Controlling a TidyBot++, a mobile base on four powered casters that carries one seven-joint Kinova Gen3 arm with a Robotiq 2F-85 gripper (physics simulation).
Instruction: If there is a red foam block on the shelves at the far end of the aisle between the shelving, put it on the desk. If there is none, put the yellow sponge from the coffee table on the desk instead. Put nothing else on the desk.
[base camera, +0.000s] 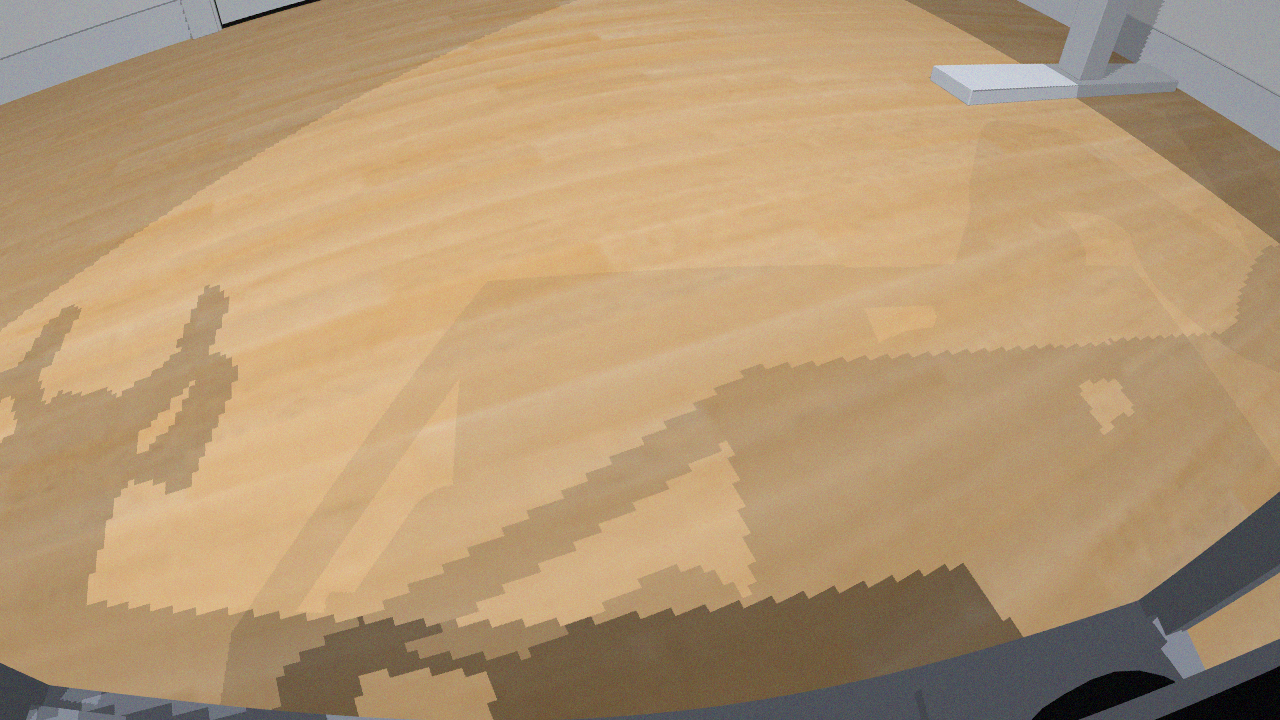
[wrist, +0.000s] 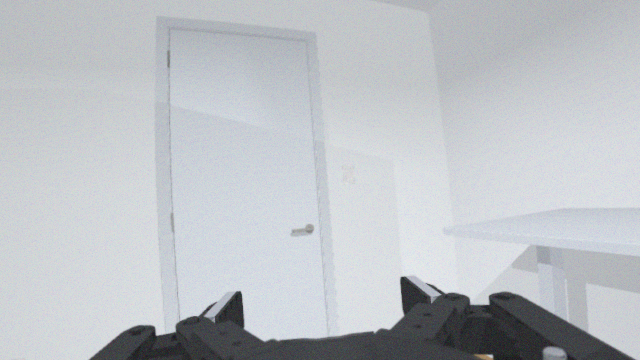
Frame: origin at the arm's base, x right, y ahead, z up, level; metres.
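Seen in the pictures: gripper, fingertip midpoint: (wrist: 322, 302).
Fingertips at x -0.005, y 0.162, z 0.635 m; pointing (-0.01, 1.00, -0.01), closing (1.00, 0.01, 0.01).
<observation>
A point is followed by its place in that frame.
My gripper (wrist: 322, 302) {x -0.005, y 0.162, z 0.635 m} is open, with its two fingers wide apart at the bottom of the wrist view and no object between them. The white desk (wrist: 565, 232) {x 0.633, y 0.676, z 0.553 m} shows its left part at the right of the wrist view, beyond the right finger. In the base camera view, a pale foot of the desk (base camera: 1015, 82) {x 0.644, y 0.890, z -0.372 m} rests on the floor at the upper right. The red foam block, the yellow sponge, the shelves and the coffee table do not show in either view.
A closed white door (wrist: 240, 175) {x -0.386, y 1.497, z 0.843 m} with a lever handle (wrist: 302, 230) {x -0.080, y 1.545, z 0.525 m} is in the wall ahead, left of the desk. A room corner lies between door and desk. The wooden floor (base camera: 537, 205) {x -0.028, y 0.595, z -0.397 m} carries shadows. A wall base (base camera: 89, 53) {x -0.988, y 1.307, z -0.358 m} runs along the upper left.
</observation>
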